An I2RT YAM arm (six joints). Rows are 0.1 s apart.
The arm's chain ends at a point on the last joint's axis. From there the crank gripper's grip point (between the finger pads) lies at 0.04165 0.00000 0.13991 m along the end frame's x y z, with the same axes.
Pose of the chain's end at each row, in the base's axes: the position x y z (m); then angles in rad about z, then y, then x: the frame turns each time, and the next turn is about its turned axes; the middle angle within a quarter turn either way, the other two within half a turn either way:
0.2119, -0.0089, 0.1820, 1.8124, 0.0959, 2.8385
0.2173, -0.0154, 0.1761, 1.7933, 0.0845, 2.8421
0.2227, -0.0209, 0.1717, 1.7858, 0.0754, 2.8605
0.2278, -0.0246, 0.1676, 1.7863, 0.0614, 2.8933
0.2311, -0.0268, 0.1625, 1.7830, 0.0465, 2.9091
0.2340, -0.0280, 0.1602, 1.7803, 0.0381, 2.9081
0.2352, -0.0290, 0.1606, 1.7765, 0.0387, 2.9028
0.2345, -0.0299, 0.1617, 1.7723, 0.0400, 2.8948
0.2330, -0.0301, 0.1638, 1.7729, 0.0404, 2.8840
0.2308, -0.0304, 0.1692, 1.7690, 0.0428, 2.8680
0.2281, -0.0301, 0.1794, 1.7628, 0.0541, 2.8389
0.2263, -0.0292, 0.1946, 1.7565, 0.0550, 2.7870
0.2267, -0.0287, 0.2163, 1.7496, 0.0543, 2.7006
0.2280, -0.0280, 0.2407, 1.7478, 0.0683, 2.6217
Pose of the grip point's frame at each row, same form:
0.2456, 0.0289, 0.0451, 1.8124, 0.0959, 2.8385
0.2509, 0.0232, 0.0394, 1.7933, 0.0845, 2.8421
0.2539, 0.0181, 0.0345, 1.7858, 0.0754, 2.8605
0.2543, 0.0152, 0.0297, 1.7863, 0.0614, 2.8933
0.2552, 0.0145, 0.0246, 1.7830, 0.0465, 2.9091
0.2581, 0.0144, 0.0226, 1.7803, 0.0381, 2.9081
0.2602, 0.0134, 0.0232, 1.7765, 0.0387, 2.9028
0.2607, 0.0124, 0.0245, 1.7723, 0.0400, 2.8948
0.2607, 0.0125, 0.0269, 1.7729, 0.0404, 2.8840
0.2608, 0.0122, 0.0328, 1.7690, 0.0428, 2.8680
0.2625, 0.0116, 0.0438, 1.7628, 0.0541, 2.8389
0.2677, 0.0136, 0.0613, 1.7565, 0.0550, 2.7870
0.2793, 0.0161, 0.0877, 1.7496, 0.0543, 2.7006
0.2906, 0.0170, 0.1167, 1.7478, 0.0683, 2.6217

